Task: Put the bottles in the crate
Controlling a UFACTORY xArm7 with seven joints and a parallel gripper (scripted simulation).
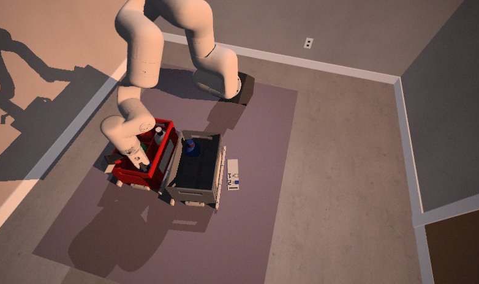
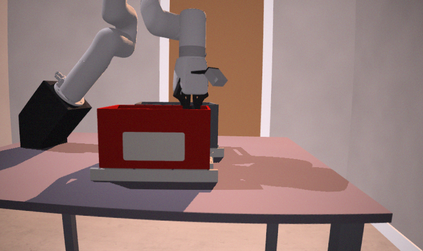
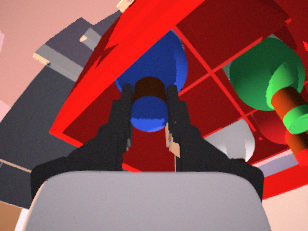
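The red crate is 90 mm behind my hand, 70 mm below it and 30 mm to the right of it. From my hand the other things lie so: red bottle (190 mm behind, 70 mm below, 60 mm to the right); white bottle (170 mm behind, 70 mm below, 20 mm to the left); green bottle (100 mm behind, 80 mm to the right, 70 mm below).
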